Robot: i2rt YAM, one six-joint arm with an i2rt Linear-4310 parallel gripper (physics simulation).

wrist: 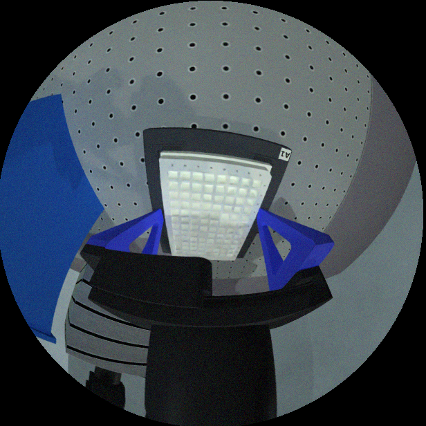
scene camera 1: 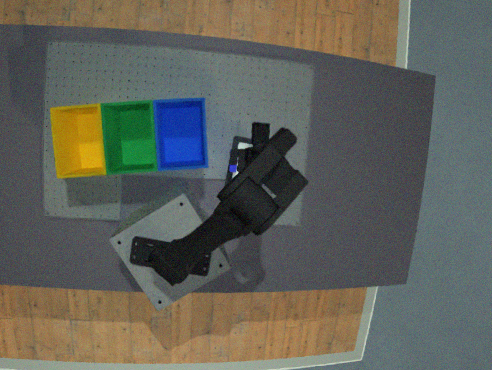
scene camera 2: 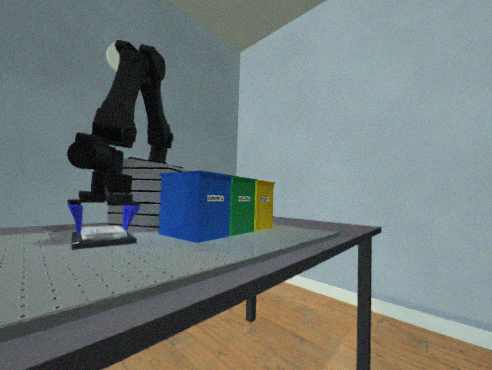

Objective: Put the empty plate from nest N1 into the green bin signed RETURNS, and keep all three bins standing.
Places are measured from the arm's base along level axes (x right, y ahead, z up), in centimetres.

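Where they show: gripper, between the fingertips: (scene camera 2: 103, 233); arm's base, origin of its link: (scene camera 1: 170, 256) (scene camera 2: 156, 165).
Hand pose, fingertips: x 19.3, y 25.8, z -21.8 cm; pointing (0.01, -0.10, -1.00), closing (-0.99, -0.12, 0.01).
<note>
Things, the pixels of their top centre, and the offset from my fingertips. Level surfaces: height alone.
- white well plate, centre of its top: (scene camera 2: 103, 229) (scene camera 1: 248, 164) dy -0.8, dx +0.0, dz +0.9 cm
- dark nest, centre of its top: (scene camera 2: 102, 233) (scene camera 1: 248, 164) dy -0.8, dx +0.0, dz -0.2 cm
- green bin, centre of its top: (scene camera 1: 128, 137) (scene camera 2: 225, 178) dy +1.2, dx -34.8, dz +16.3 cm
- blue bin, centre of its top: (scene camera 1: 180, 134) (scene camera 2: 196, 174) dy +4.4, dx -22.0, dz +16.3 cm
- yellow bin, centre of its top: (scene camera 1: 77, 141) (scene camera 2: 247, 181) dy -2.1, dx -47.6, dz +16.3 cm
- perforated board, height of its surface: dz -1.7 cm
The white well plate (wrist: 212, 200) (scene camera 2: 104, 232) lies flat in a dark nest (wrist: 152, 165) (scene camera 2: 105, 244). In the overhead view it is mostly hidden under the arm. My gripper (wrist: 209, 213) (scene camera 2: 103, 225) is open. Its blue fingers stand on either side of the plate, close to its long edges, and hold nothing. The green bin (scene camera 1: 129, 137) (scene camera 2: 242, 207) stands upright between the blue bin (scene camera 1: 181, 132) (scene camera 2: 195, 207) and the yellow bin (scene camera 1: 78, 140) (scene camera 2: 265, 205), which also stand upright. The green bin looks empty in the overhead view. Its label is too blurred to read.
The blue bin stands nearest the nest, to its left in the overhead view, with a narrow gap of perforated board (scene camera 1: 220, 120) between them. The arm's grey base block (scene camera 1: 172, 220) stands in front of the bins. A white A1 tag (wrist: 284, 154) marks a nest corner.
</note>
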